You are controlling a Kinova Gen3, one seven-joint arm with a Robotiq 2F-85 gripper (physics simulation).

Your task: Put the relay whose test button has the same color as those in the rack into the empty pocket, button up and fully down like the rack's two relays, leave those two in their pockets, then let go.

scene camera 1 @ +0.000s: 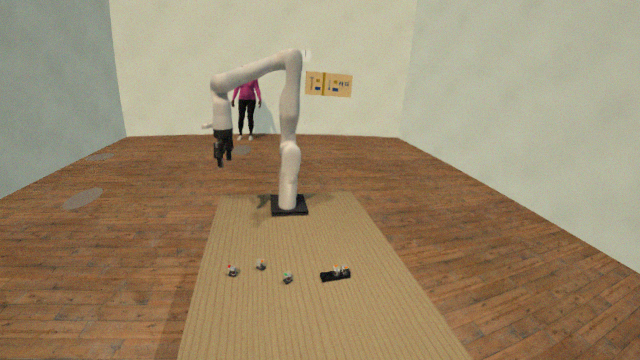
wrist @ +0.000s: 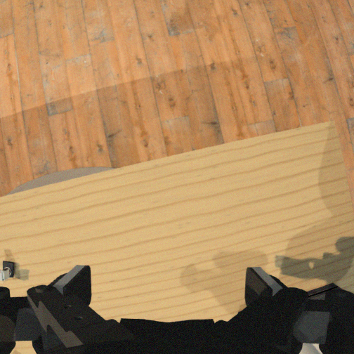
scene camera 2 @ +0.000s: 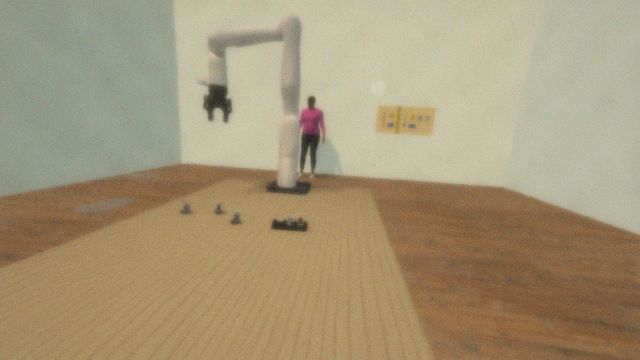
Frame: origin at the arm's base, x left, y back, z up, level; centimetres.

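Seen in the pictures: gripper, between the fingertips: point(scene camera 1: 225, 163) point(scene camera 2: 218, 122); arm's base, origin of its link: point(scene camera 1: 287, 205) point(scene camera 2: 286, 185).
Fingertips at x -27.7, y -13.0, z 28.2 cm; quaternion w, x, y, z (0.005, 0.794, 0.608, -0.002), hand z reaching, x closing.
Note:
Offsets run from my fingertips to a thing's middle. Level surfaces: height alone.
A black rack @(dx +38.8, dy -36.5, dz -29.8 cm) point(scene camera 1: 327, 276) point(scene camera 2: 290, 227) holds two relays with orange buttons, one @(dx +38.8, dy -36.5, dz -28.2 cm) point(scene camera 1: 336, 270) point(scene camera 2: 290, 220) near its middle and one @(dx +42.0, dy -36.4, dz -28.2 cm) point(scene camera 1: 345, 271) point(scene camera 2: 300, 221) at its right end; the pocket at its left end is empty. Left of it stand three loose relays: a green-buttoned one @(dx +21.5, dy -36.1, dz -28.7 cm) point(scene camera 1: 287, 278) point(scene camera 2: 235, 218), an orange-buttoned one @(dx +12.7, dy -28.4, dz -28.7 cm) point(scene camera 1: 261, 265) point(scene camera 2: 218, 209), and a red-buttoned one @(dx +2.5, dy -30.7, dz -28.7 cm) point(scene camera 1: 232, 271) point(scene camera 2: 186, 208). Part of one relay point(wrist: 7, 271) shows at the left edge of the wrist view; its button colour is unclear. My gripper point(scene camera 1: 224, 162) point(scene camera 2: 218, 120) point(wrist: 167, 284) is open and empty, high above the table.
The arm's black base point(scene camera 1: 289, 212) point(scene camera 2: 288, 189) stands at the back of the wood-grained table top @(dz -30.9 cm) point(scene camera 1: 300, 325) point(scene camera 2: 225, 300) point(wrist: 165, 200). A person point(scene camera 1: 246, 97) point(scene camera 2: 311, 122) stands behind, near the back wall. The arm's shadow falls on the table top in the wrist view.

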